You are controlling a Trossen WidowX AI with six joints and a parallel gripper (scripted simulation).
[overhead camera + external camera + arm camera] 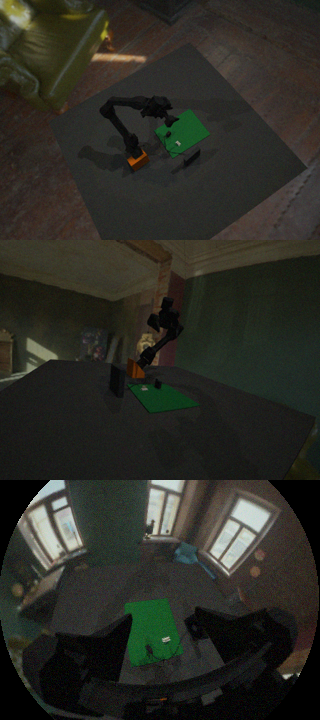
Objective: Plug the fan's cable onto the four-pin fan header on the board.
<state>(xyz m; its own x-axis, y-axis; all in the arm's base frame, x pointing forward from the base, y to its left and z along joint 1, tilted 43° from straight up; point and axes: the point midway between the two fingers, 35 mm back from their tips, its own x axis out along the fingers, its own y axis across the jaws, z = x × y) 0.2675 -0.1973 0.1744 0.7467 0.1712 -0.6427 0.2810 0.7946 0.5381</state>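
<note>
The dark fan plug is 60 mm behind my gripper tip, 30 mm to the left of it and 260 mm below it. Also, from my gripper tip: white four-pin header 50 mm behind, 60 mm to the right, 290 mm below; then black fan 60 mm behind, 190 mm to the right, 230 mm below; then green board 20 mm ahead, 10 mm to the right, 300 mm below.
</note>
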